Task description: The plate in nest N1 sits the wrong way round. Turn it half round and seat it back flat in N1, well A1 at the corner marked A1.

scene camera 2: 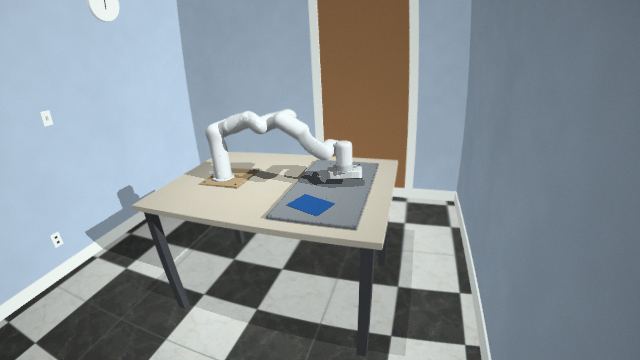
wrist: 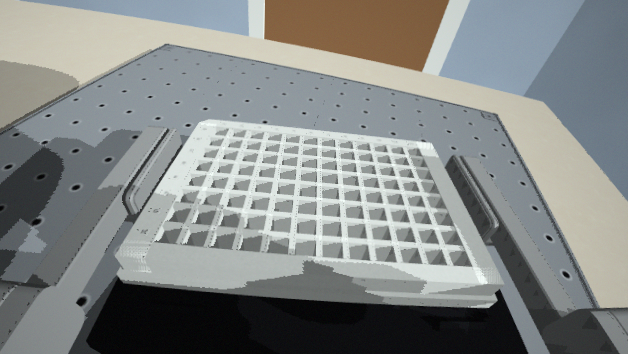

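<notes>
The white plate (wrist: 215, 265) is between the two fingers of my gripper (scene camera 2: 345, 174) (wrist: 314, 182), which is shut on it by its short sides. Its wells face up. Row letters run down its left side in the wrist view, with G and H near the lower left corner; the cut corner is at the upper left. The black nest (scene camera 2: 334, 181) (wrist: 300, 325) shows below the plate's near edge in the wrist view. The plate looks about level and above the nest; the gap is hard to judge. The nest's A1 mark and label cannot be made out.
A grey perforated board (scene camera 2: 345, 210) (wrist: 280, 85) lies on the beige table (scene camera 2: 215, 207) (wrist: 565, 150). A flat blue rectangle (scene camera 2: 311, 205) lies on its near part in the scene view. The arm's base stands on a wooden board (scene camera 2: 237, 183) at the left.
</notes>
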